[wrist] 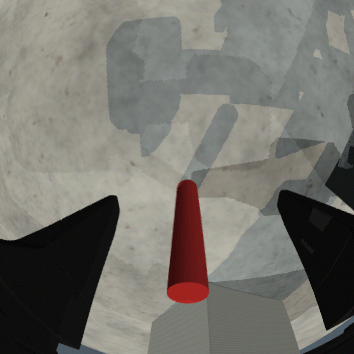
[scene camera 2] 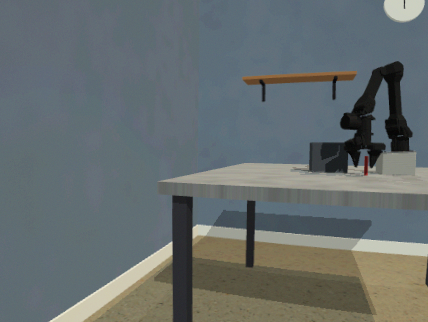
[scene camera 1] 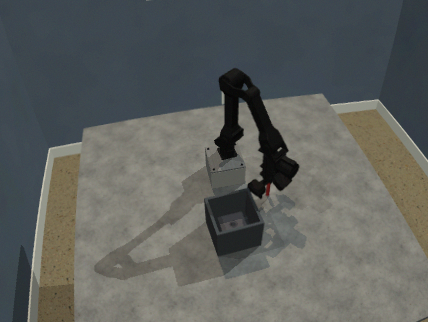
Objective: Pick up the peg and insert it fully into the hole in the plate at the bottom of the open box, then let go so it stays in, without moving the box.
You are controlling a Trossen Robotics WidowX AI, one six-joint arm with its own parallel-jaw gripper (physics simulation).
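Places are measured from the arm's base along level axes (x ahead, y left, z up), in metres.
Pixels of known places: gripper, fingertip midpoint: (wrist: 201,201) (scene camera 2: 363,167) (scene camera 1: 268,191); arm's base at its link origin: (scene camera 2: 400,151) (scene camera 1: 227,152).
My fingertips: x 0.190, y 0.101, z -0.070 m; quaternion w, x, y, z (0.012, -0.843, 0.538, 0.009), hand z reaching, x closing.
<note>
Ahead of a thing's pixels: the offset from my fingertips to its top centre. "pt": to the spot under its first point. Level surfaces: height alone.
The red peg @[0.004 m left, 0.010 m back, 0.049 m up] (scene camera 1: 268,189) (scene camera 2: 366,165) (wrist: 187,240) stands upright on the table beside the box. My gripper (scene camera 2: 364,166) (wrist: 201,201) is wide open and points down, with one finger on each side of the peg and space between each finger and the peg in the wrist view. In scene camera 2 the fingertips are below the peg's top. The dark open box @[0.186 m right, 0.116 m ahead, 0.107 m up] (scene camera 1: 240,242) (scene camera 2: 320,157) (wrist: 348,172) stands next to the gripper. The plate @[pt 0.143 m right, 0.114 m ahead, 0.026 m up] (scene camera 1: 244,220) at its bottom has a small dark hole @[pt 0.182 m right, 0.108 m ahead, 0.012 m up] (scene camera 1: 233,224). In scene camera 1 the gripper partly hides the peg's top.
The arm's light grey base block (scene camera 1: 227,178) (scene camera 2: 397,163) (wrist: 245,325) is behind the box and near the peg. All stand on the grey table @[0.031 m down] (scene camera 1: 125,175) (scene camera 2: 225,180). A wooden shelf (scene camera 2: 300,78) hangs on the wall. Shadows of the arm lie on the table.
</note>
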